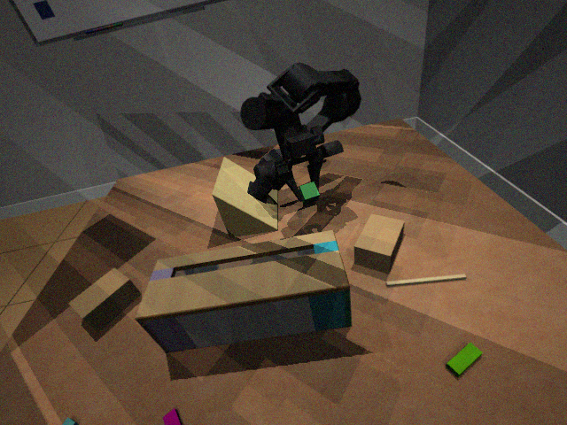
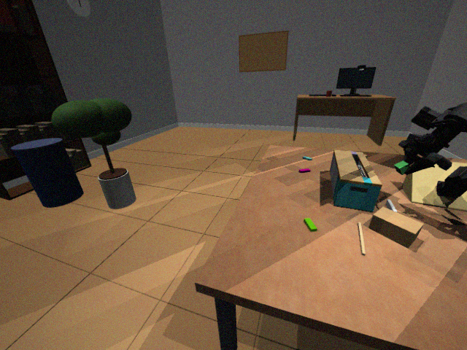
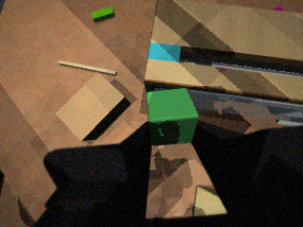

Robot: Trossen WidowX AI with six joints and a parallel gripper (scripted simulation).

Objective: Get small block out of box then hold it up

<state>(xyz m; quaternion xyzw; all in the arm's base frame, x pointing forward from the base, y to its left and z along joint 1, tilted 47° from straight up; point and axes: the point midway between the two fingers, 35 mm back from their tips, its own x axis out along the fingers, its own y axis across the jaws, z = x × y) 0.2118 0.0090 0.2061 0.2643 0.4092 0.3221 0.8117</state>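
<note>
My gripper tip is 20 mm below the small green block. Round my gripper tip: long box (140 mm to the right, 110 mm below, 100 mm ahead); thin stick (220 mm to the left, 170 mm below, 120 mm ahead).
</note>
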